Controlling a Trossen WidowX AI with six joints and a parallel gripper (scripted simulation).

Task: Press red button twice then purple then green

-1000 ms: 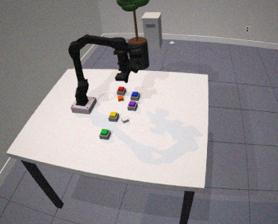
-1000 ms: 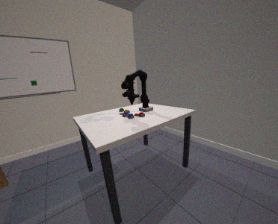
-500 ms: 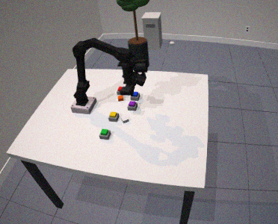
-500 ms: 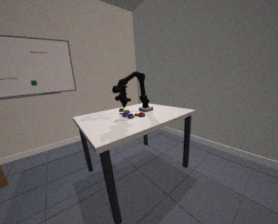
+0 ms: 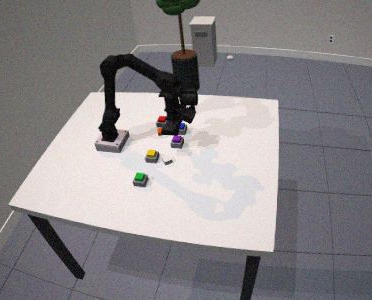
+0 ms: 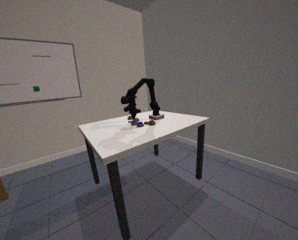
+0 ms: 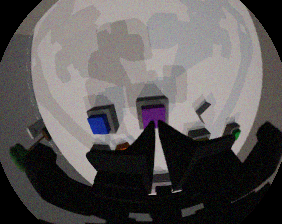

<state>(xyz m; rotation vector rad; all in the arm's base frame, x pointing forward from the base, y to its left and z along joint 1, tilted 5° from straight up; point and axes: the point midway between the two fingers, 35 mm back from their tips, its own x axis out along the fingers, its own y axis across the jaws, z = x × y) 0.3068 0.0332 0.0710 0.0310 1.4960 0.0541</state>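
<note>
Right now the purple button is 2 cm below my gripper tip. Also, from my gripper tip: grey block: 2 cm behind, 11 cm to the right, 5 cm below; then blue button: 1 cm behind, 9 cm to the left, 2 cm below; then orange block: 10 cm behind, 7 cm to the left, 5 cm below.
</note>
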